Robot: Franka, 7 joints.
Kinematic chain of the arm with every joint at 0, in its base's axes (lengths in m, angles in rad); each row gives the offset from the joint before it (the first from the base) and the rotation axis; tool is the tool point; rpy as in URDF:
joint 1: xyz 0 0 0.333 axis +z
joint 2: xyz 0 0 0 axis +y
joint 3: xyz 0 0 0.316 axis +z
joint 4: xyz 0.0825 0 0 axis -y
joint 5: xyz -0.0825 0 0.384 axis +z
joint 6: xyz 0 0 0 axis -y
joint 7: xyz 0.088 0 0 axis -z
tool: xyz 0 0 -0.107 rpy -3.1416 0 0
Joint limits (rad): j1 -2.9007..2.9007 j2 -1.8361..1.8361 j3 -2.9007..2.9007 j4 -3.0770..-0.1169 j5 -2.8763..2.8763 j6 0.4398..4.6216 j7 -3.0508..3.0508
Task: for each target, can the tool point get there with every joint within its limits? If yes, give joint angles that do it. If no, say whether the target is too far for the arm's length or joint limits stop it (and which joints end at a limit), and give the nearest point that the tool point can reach.
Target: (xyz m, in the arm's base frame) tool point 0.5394 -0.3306 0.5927
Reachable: yes | joints 0.0102 1.3624 -2.3307 -1.1192 -1.2677 4.2860 0.4605
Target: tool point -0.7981 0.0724 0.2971
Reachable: yes | joints -0.5302 -1.4496 -1.8889 -0.5939 -0.1140 1.7296 -1.4939
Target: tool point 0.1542 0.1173 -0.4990
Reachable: no: joint limits stop it (at a limit: joint 2) | nearest point 0.1694 0.1289 -0.3561 | short by 0.144 m
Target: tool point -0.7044 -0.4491 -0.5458
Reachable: no: too far | nearest point -0.5124 -0.3267 -0.2503 | short by 0.373 m
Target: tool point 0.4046 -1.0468 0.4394
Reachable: no: too far | nearest point 0.3079 -0.7966 0.4140 | short by 0.269 m
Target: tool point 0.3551 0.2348 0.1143
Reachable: yes | joints 0.0023 0.8486 0.7961 -2.4291 1.0717 4.0202 -1.9533
